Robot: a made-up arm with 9 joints.
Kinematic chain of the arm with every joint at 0, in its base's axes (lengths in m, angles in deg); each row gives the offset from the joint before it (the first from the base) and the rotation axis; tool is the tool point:
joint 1: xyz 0 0 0.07 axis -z
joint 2: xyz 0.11 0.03 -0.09 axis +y
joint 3: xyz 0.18 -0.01 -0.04 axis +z
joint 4: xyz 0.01 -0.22 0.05 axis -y
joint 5: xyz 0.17 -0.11 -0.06 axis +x
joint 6: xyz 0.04 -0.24 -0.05 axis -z
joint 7: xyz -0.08 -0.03 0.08 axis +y
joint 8: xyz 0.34 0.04 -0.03 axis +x
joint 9: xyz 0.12 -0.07 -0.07 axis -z
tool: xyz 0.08 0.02 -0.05
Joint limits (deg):
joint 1: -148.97..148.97
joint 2: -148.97..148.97
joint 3: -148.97..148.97
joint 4: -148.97..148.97
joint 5: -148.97..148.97
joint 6: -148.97..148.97
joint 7: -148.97..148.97
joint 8: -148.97..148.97
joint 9: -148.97..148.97
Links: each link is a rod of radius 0.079 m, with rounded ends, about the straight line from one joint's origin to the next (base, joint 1, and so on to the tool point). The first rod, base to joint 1, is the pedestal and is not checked.
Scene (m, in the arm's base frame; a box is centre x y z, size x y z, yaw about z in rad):
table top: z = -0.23
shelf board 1: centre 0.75 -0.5 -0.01 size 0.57 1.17 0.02 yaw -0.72
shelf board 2: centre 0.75 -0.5 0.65 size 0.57 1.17 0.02 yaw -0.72
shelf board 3: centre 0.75 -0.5 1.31 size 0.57 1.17 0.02 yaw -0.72
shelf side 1: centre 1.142 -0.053 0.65 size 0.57 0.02 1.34 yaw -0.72
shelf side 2: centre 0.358 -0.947 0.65 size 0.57 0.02 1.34 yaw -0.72
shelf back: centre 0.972 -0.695 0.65 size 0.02 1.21 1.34 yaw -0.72
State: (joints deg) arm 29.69 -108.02 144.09 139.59 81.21 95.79 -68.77 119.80 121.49
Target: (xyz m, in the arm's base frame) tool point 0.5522 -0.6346 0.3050
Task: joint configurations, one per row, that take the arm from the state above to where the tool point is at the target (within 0.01 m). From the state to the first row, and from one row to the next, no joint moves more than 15 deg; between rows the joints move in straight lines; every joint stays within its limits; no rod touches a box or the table.
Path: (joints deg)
1: 32.06 -99.47 141.64 139.42 69.02 89.55 -82.14 124.66 121.85
2: 34.44 -90.93 139.18 139.25 56.83 83.31 -95.50 129.52 122.22
3: 36.81 -82.38 136.73 139.08 44.64 77.06 -108.87 134.39 122.58
4: 39.19 -73.84 134.27 138.91 32.45 70.82 -122.24 139.25 122.95
5: 41.56 -65.29 131.82 138.75 20.26 64.58 -135.60 144.11 123.31
6: 43.94 -56.75 129.36 138.58 8.07 58.34 -148.97 148.97 123.68
7: 46.81 -45.85 128.81 143.77 21.85 60.68 -136.19 146.20 121.79
8: 49.68 -34.95 128.25 148.97 35.63 63.02 -123.41 143.42 119.90

